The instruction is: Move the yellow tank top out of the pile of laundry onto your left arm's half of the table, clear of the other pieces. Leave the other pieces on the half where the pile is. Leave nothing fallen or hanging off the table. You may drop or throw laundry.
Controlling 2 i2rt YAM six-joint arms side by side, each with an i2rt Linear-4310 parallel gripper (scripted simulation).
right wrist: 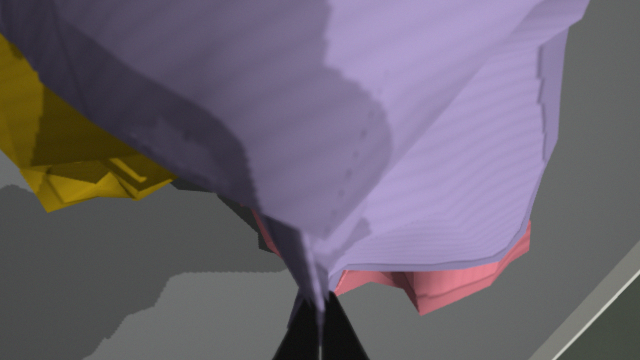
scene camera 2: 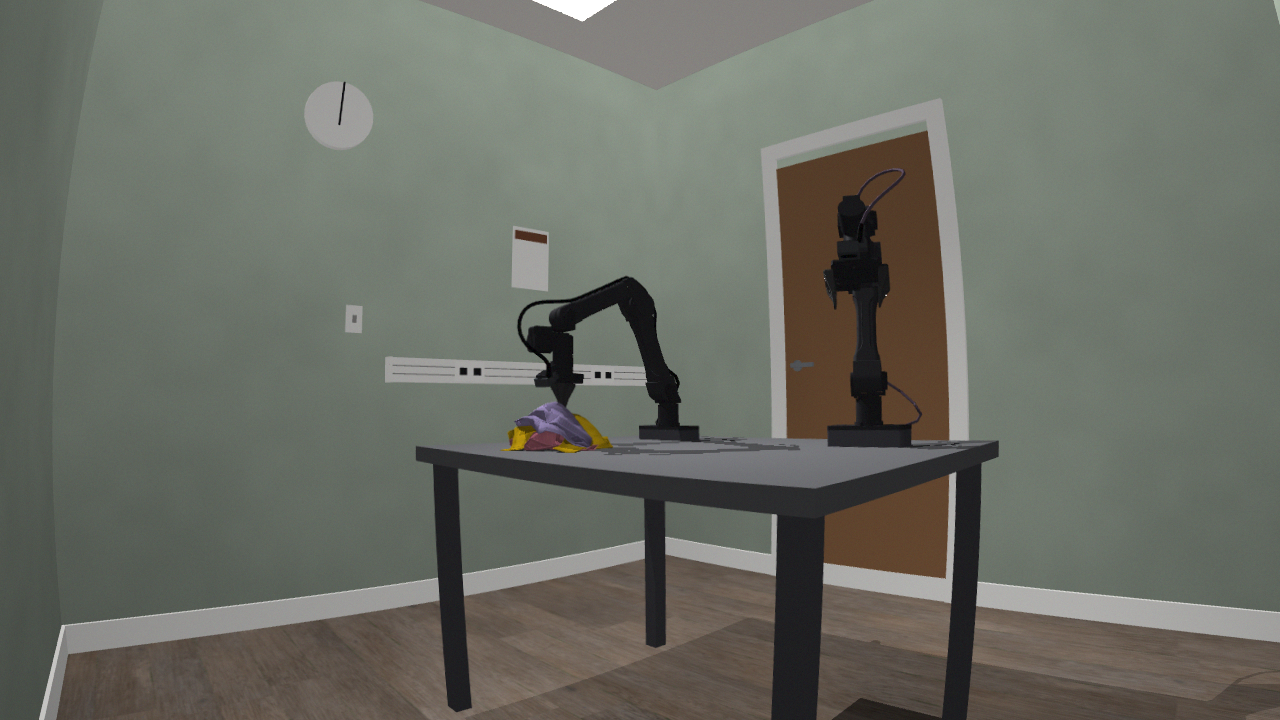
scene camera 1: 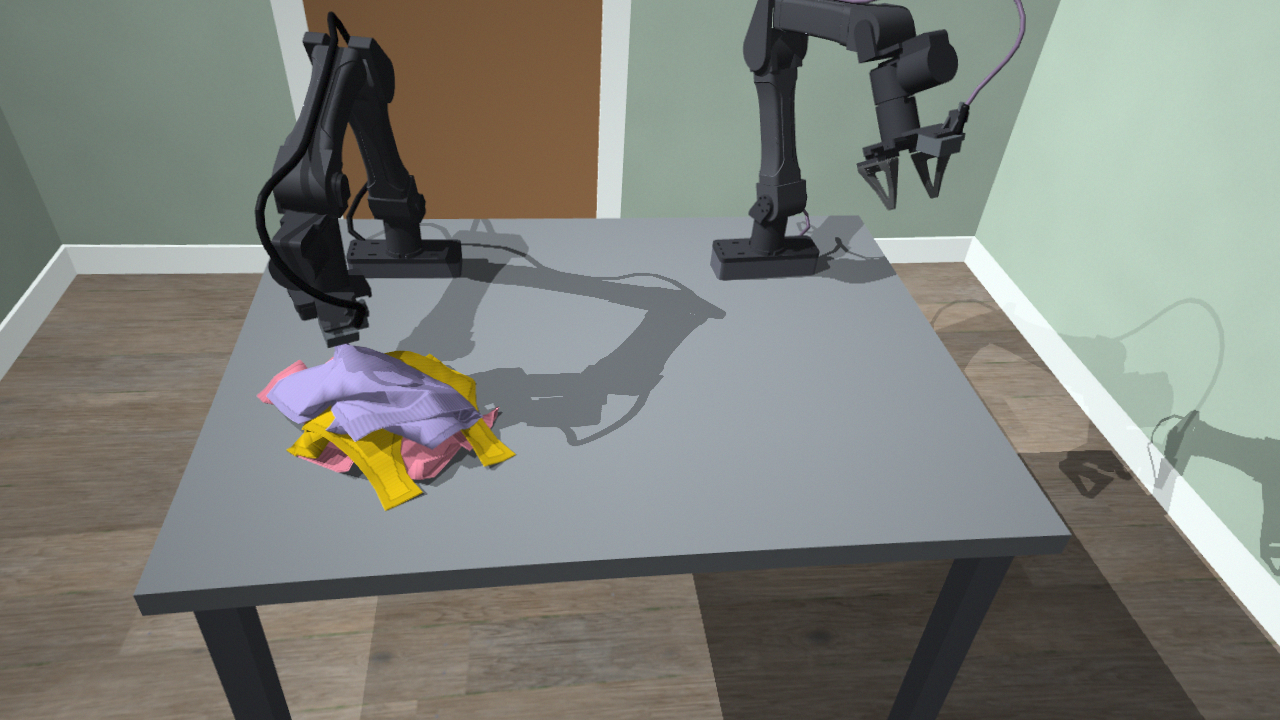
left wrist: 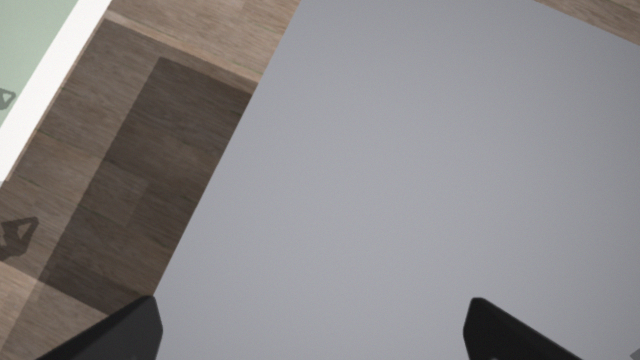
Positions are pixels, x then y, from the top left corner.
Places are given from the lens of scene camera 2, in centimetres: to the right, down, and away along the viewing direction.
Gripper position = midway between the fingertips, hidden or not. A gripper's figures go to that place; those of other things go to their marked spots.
my left gripper (scene camera 2: 857, 306): 42, -10, 123
my right gripper (scene camera 2: 562, 410): -21, 14, 180
lavender garment (scene camera 2: 554, 417): -21, 14, 164
